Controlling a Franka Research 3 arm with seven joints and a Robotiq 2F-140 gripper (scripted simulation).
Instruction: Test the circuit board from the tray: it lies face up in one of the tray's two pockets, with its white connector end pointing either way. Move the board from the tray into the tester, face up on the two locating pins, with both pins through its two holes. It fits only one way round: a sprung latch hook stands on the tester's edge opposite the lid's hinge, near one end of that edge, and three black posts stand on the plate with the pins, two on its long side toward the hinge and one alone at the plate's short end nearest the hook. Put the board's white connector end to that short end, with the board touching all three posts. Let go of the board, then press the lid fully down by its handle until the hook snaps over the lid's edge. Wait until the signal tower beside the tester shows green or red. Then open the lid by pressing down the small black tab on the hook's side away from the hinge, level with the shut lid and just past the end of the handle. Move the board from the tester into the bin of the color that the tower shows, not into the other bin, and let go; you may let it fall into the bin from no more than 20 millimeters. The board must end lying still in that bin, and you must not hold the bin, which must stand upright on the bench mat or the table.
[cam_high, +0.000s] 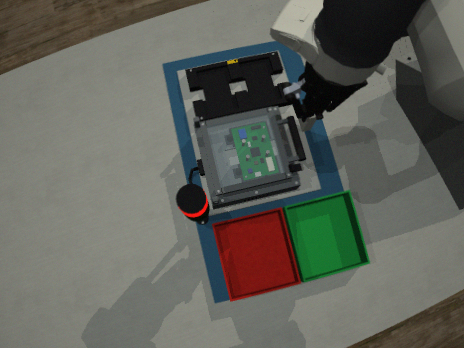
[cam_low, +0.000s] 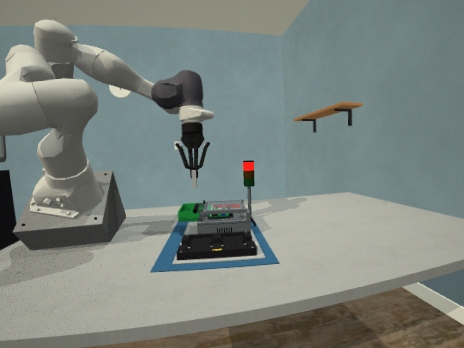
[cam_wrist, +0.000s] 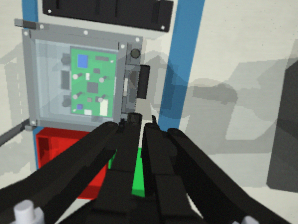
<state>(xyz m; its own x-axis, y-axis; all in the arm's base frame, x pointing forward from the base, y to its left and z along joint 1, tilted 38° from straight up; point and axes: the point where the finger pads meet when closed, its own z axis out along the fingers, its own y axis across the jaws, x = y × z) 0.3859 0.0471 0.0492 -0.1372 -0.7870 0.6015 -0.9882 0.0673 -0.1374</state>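
Right now my hand is 110 mm above the latch hook, 60 mm to the right of it and 30 mm short of it. Round my hand: clear lid 110 mm below, 90 mm ahead, 10 mm to the right; then green circuit board 130 mm below, 80 mm ahead, 10 mm to the right; then tester plate 130 mm below, 90 mm ahead, 10 mm to the right.
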